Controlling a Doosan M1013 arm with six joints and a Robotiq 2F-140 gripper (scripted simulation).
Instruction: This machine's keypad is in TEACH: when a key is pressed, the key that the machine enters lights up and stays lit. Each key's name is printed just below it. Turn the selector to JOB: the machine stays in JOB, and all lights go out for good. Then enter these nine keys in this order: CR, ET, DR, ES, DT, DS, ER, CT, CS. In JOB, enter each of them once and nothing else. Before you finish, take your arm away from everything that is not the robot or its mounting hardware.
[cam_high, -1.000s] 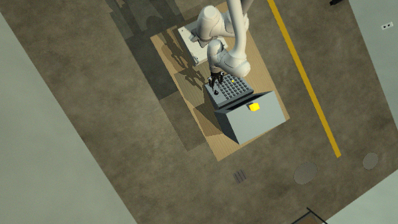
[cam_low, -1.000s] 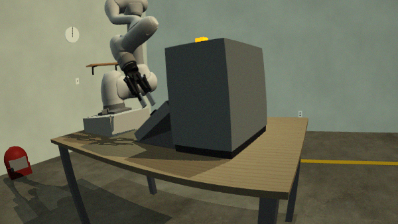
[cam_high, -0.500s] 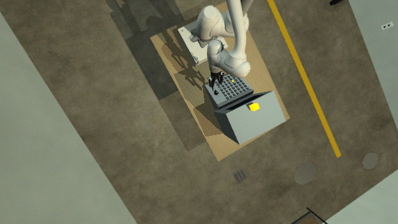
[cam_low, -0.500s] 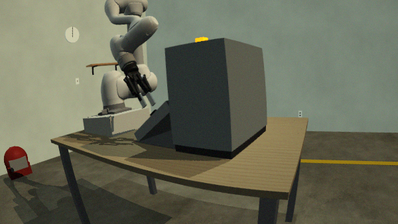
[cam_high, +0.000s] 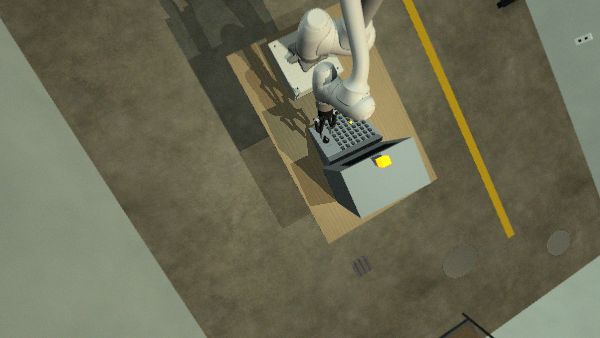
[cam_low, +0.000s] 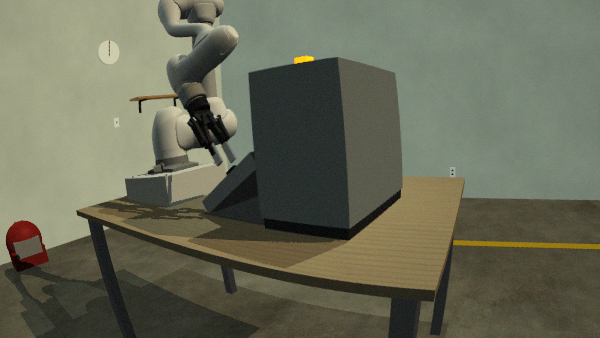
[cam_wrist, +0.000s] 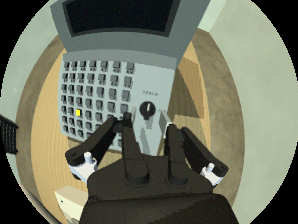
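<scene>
Right now my hand is 5 cm above the black selector knob, 4 cm short of it and 1 cm to the left of it. Round my hand: key: 19 cm to the left, 8 cm below, 5 cm ahead; sloped keypad: 10 cm to the left, 10 cm below, 8 cm ahead.
</scene>
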